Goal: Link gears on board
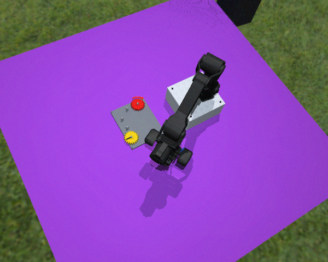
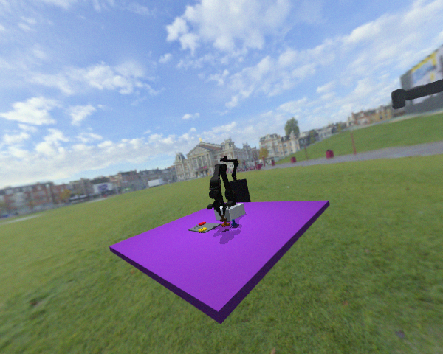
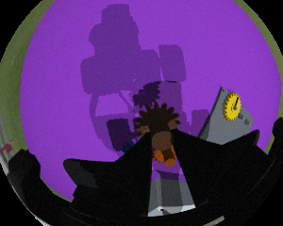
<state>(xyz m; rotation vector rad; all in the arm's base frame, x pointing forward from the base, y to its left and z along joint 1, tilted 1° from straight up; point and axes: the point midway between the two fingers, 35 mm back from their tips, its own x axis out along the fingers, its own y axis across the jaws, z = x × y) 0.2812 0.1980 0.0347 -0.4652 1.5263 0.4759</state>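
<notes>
Now: gripper tip 30 cm to the left of the red gear and 8 cm above it. Also, from my gripper tip: brown gear 1 cm below; then small blue gear 9 cm behind, 8 cm below, 1 cm to the right; then orange gear 8 cm below, 7 cm to the right, 6 cm behind.
</notes>
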